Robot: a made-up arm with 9 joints. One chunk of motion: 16 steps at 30 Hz.
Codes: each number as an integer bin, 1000 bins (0 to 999) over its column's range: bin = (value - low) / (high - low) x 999, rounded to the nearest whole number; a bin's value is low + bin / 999 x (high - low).
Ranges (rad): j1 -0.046..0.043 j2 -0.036..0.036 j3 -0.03..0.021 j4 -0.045..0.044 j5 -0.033..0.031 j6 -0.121..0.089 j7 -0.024..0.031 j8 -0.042..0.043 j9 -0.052..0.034
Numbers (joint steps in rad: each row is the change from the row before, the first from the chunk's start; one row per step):
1: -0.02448 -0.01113 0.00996 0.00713 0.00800 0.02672 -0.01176 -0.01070 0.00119
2: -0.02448 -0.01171 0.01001 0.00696 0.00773 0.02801 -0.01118 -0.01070 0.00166
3: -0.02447 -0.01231 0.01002 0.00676 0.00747 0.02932 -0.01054 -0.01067 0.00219
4: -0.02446 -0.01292 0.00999 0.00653 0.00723 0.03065 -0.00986 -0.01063 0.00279
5: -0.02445 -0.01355 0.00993 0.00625 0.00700 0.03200 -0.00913 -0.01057 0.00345
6: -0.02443 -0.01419 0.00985 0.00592 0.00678 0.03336 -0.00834 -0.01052 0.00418
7: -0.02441 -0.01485 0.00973 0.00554 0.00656 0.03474 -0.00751 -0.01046 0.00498
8: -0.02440 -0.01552 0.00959 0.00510 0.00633 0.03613 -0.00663 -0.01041 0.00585
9: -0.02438 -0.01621 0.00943 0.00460 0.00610 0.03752 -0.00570 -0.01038 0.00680
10: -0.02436 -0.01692 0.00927 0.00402 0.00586 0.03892 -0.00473 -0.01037 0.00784
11: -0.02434 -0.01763 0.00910 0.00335 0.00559 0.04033 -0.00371 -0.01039 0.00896
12: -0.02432 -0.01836 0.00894 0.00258 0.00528 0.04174 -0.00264 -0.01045 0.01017
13: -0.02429 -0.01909 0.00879 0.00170 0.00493 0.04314 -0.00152 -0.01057 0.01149
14: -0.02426 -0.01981 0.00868 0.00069 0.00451 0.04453 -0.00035 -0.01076 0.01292
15: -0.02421 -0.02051 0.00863 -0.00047 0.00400 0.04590 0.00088 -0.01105 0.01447
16: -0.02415 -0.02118 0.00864 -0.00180 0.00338 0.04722 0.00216 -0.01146 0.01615
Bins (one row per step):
1: 242 345 783 585 640 703 222 368 618
2: 242 337 784 583 636 709 233 368 623
3: 242 329 784 581 632 715 244 368 629
4: 242 320 783 578 628 721 257 369 636
5: 242 311 782 575 624 728 270 369 644
6: 242 303 781 572 621 734 284 370 653
7: 242 293 778 567 618 741 300 371 662
8: 242 284 775 562 614 747 316 371 672
9: 243 275 772 557 610 754 332 372 683
10: 243 265 769 550 607 761 350 372 695
11: 243 255 766 543 602 767 369 372 708
12: 243 245 763 534 598 774 388 371 722
13: 244 235 760 524 592 781 408 369 738
14: 244 225 758 513 586 787 430 367 754
15: 245 215 757 500 578 794 452 364 772
16: 245 206 757 485 568 800 475 359 792

